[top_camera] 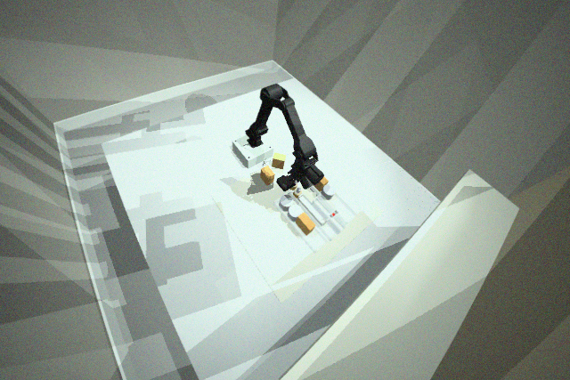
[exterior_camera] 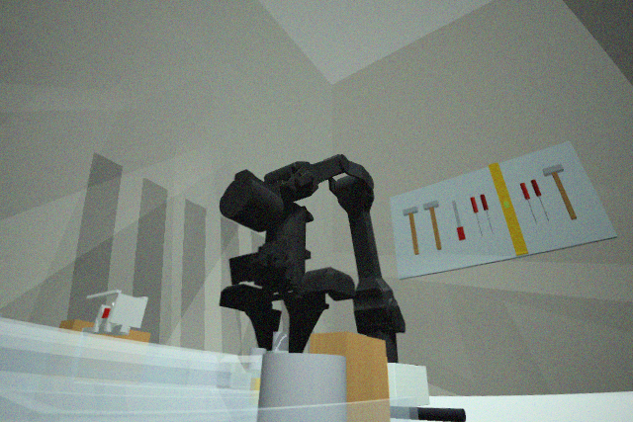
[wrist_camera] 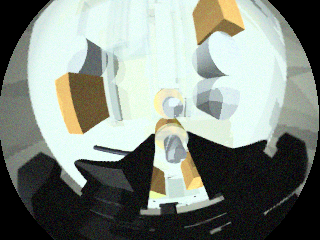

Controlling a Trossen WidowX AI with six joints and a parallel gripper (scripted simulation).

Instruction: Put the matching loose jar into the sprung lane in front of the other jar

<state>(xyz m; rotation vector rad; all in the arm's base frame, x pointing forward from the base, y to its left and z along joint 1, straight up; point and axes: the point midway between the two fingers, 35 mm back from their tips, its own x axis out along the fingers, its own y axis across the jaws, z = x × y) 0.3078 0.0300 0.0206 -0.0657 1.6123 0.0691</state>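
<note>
Right now my gripper tip is 180 mm short of the clear-walled lane, 40 mm to the right of it and 40 mm above it. Also, from my gripper tip: red mark: 220 mm ahead, 60 mm to the left, 20 mm above.
</note>
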